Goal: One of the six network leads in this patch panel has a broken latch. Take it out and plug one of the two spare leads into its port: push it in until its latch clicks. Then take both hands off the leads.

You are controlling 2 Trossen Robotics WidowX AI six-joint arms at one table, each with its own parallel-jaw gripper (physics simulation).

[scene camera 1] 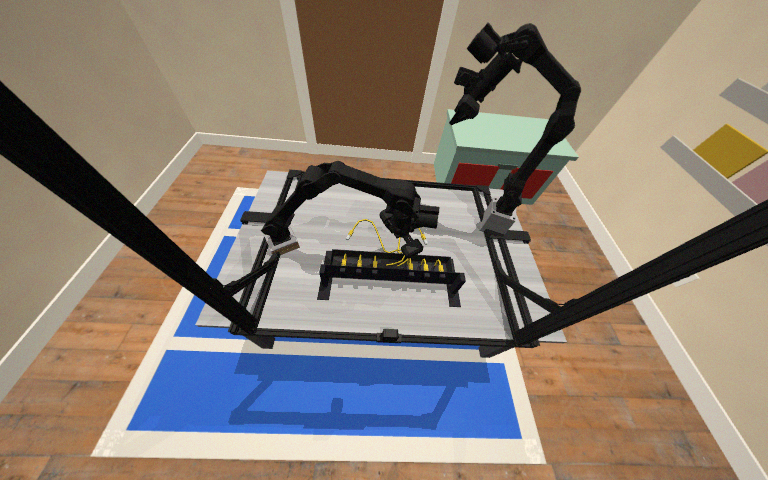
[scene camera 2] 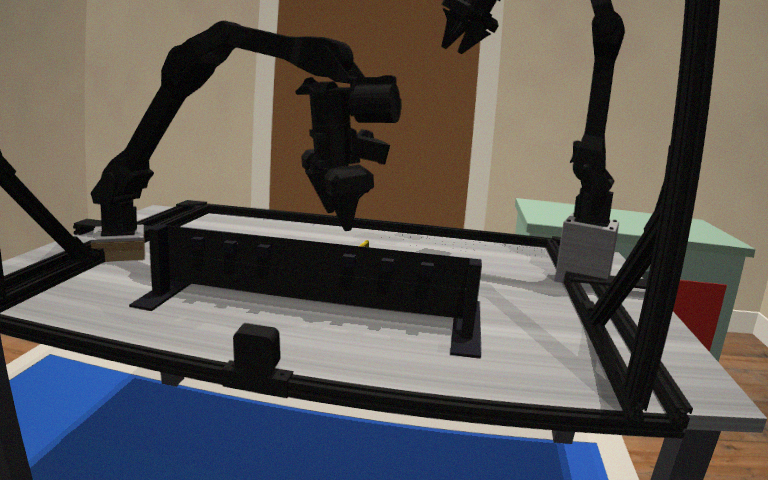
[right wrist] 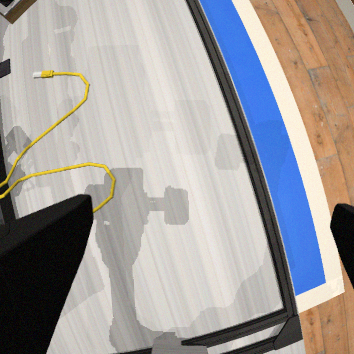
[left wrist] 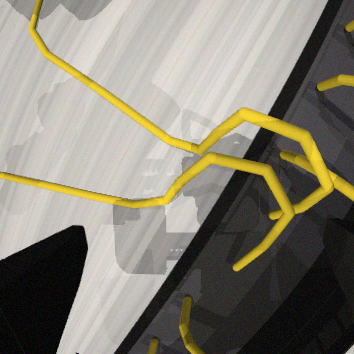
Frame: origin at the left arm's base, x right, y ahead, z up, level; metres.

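Seen in the pictures: left gripper, fingertip midpoint: (scene camera 1: pixel 399 242) (scene camera 2: pixel 338 221) (left wrist: pixel 209 236); right gripper, fingertip midpoint: (scene camera 1: pixel 452 117) (scene camera 2: pixel 451 50) (right wrist: pixel 219 212); left arm's base, link origin: (scene camera 1: pixel 280 236) (scene camera 2: pixel 118 231); right arm's base, link origin: (scene camera 1: pixel 504 208) (scene camera 2: pixel 592 221).
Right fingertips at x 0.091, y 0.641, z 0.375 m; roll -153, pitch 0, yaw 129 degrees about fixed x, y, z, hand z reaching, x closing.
Pixels of each thing's middle, then the offset from my right fingertips to it. "spot": a spot on its surface instead. Level surfaces: height alone.
- black patch panel, body centre: (left wrist: pixel 299 282) (scene camera 2: pixel 310 273) (scene camera 1: pixel 391 270) dy -0.348, dx +0.244, dz -0.364 m
- plug, surface spot: (right wrist: pixel 42 74) (scene camera 1: pixel 351 233) spot: dy -0.388, dx -0.001, dz -0.406 m
- grey table, surface height: dz -0.419 m
- small black block, surface spot: (scene camera 2: pixel 255 348) (scene camera 1: pixel 391 338) spot: dy -0.469, dx +0.435, dz -0.381 m
The black patch panel (scene camera 1: pixel 392 277) (scene camera 2: pixel 334 273) stands mid-table with several yellow leads (scene camera 1: pixel 359 260) plugged in; its rim (left wrist: pixel 246 159) shows in the left wrist view. Two spare yellow leads lie behind it. One ends in a plug (scene camera 1: pixel 350 234) (right wrist: pixel 42 74) at the left, the other in a plug (scene camera 1: pixel 423 238) at the right. Their cables (left wrist: pixel 105 93) (left wrist: pixel 70 191) run over the rim into the panel. My left gripper (scene camera 1: pixel 412 248) (scene camera 2: pixel 346 219) (left wrist: pixel 209 236) is open and empty, pointing down just behind the panel's middle ports. My right gripper (scene camera 1: pixel 460 114) (scene camera 2: pixel 468 29) (right wrist: pixel 219 212) is open and empty, raised high at the back right.
A black frame (scene camera 1: pixel 334 335) (scene camera 2: pixel 430 405) runs round the grey table (scene camera 1: pixel 344 311), with a small black block (scene camera 1: pixel 391 333) (scene camera 2: pixel 255 348) on its front rail. A mint cabinet (scene camera 1: pixel 506 138) (scene camera 2: pixel 539 214) stands behind the table at the right.
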